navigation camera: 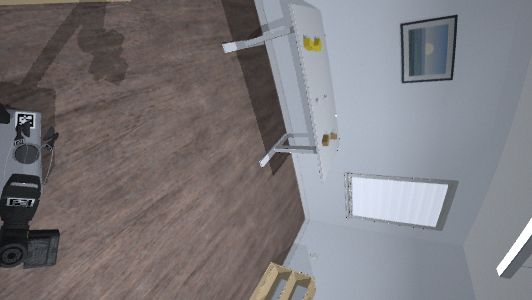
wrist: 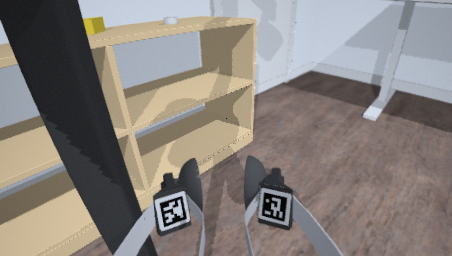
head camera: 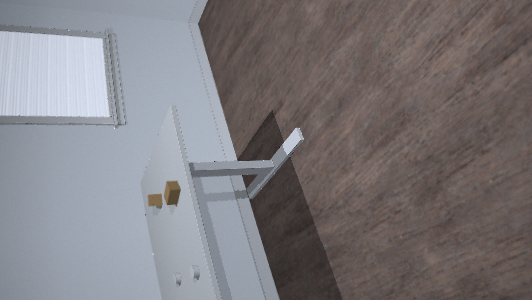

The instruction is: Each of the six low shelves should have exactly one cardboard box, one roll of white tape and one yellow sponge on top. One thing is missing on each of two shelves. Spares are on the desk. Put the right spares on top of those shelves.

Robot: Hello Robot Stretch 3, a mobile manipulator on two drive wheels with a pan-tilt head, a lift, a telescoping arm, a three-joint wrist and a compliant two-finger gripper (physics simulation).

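Note:
The white desk (head camera: pixel 172 235) (navigation camera: pixel 316 75) (wrist: pixel 389 75) stands along the wall. On it in the head view are a larger cardboard box (head camera: pixel 172 192), another box (head camera: pixel 155 200) and two white tape rolls (head camera: pixel 195 272) (head camera: pixel 178 278). The navigation view shows two yellow sponges (navigation camera: pixel 308 44) (navigation camera: pixel 317 45), two small tape rolls (navigation camera: pixel 317 100) (navigation camera: pixel 325 96) and two boxes (navigation camera: pixel 326 140) (navigation camera: pixel 333 135) on the desk. A low shelf (wrist: pixel 117 90) with a yellow sponge (wrist: pixel 94 25) and a tape roll (wrist: pixel 170 20) on top stands ahead-left of my gripper (wrist: pixel 222 175), which is open and empty.
Another low shelf (navigation camera: pixel 265 281) shows partly at the bottom of the navigation view, and a shelf edge (navigation camera: pixel 65 2) at its upper left. The desk's foot (head camera: pixel 293 141) (navigation camera: pixel 229 47) (wrist: pixel 370 113) reaches out over the floor. My dark mast (wrist: pixel 65 100) covers part of the wrist view.

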